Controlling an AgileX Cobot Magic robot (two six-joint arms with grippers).
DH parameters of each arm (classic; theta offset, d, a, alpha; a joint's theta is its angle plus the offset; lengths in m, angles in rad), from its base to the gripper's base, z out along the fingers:
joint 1: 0 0.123 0 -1.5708
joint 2: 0.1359 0 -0.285 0
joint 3: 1.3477 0 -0.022 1.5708
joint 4: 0 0.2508 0 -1.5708
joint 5: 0 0 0.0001 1.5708
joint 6: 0 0.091 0 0
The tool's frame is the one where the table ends.
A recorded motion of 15 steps. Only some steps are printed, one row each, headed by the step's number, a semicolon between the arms.
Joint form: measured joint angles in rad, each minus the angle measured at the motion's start. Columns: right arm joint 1, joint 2, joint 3, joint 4, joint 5, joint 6; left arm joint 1, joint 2, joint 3, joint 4, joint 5, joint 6.
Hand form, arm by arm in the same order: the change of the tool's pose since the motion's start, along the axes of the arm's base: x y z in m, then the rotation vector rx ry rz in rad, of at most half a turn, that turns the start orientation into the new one. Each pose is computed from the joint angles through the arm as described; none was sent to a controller.
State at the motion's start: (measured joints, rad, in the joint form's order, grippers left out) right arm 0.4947 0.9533 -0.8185 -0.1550 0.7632 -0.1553; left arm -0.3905 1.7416 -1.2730 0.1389 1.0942 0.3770
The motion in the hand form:
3: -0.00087 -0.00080 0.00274 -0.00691 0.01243 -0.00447; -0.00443 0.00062 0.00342 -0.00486 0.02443 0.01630
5: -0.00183 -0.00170 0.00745 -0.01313 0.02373 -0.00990; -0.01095 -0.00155 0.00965 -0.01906 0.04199 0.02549
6: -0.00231 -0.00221 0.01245 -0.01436 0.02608 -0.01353; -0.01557 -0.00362 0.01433 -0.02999 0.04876 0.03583
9: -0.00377 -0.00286 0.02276 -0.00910 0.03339 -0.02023; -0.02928 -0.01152 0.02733 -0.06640 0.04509 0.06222
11: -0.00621 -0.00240 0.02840 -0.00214 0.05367 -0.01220; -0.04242 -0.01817 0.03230 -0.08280 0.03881 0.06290
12: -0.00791 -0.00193 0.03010 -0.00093 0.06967 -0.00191; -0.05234 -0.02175 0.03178 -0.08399 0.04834 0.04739
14: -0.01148 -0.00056 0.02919 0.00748 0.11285 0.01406; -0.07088 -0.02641 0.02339 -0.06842 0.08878 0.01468
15: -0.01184 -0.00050 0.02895 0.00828 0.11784 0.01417; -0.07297 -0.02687 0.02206 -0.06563 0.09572 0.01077
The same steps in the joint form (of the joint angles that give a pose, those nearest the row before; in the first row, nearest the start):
3: 0.0000 0.0000 -0.0144 0.0000 0.0290 0.0000; 0.0000 -0.0114 0.0000 -0.0159 0.0332 -0.0065
5: 0.0000 0.0000 -0.0363 0.0000 0.0642 0.0000; -0.0086 -0.0315 0.0000 -0.0380 0.0649 -0.0134
6: 0.0000 0.0000 -0.0569 0.0000 0.0877 0.0000; -0.0169 -0.0466 0.0000 -0.0511 0.0830 -0.0262
9: 0.0000 0.0000 -0.0994 0.0079 0.1346 -0.0001; -0.0496 -0.0936 0.0065 -0.0808 0.1087 -0.0755
11: 0.0000 0.0000 -0.1261 0.0337 0.1744 -0.0154; -0.0852 -0.1316 0.0330 -0.0899 0.1087 -0.1099
12: 0.0000 0.0000 -0.1364 0.0521 0.1969 -0.0302; -0.1097 -0.1537 0.0611 -0.0953 0.1100 -0.1170
14: 0.0000 0.0000 -0.1413 0.0927 0.2343 -0.0496; -0.1532 -0.1823 0.1275 -0.1030 0.1135 -0.1234
15: 0.0000 0.0000 -0.1413 0.0957 0.2383 -0.0496; -0.1580 -0.1843 0.1351 -0.1045 0.1150 -0.1234

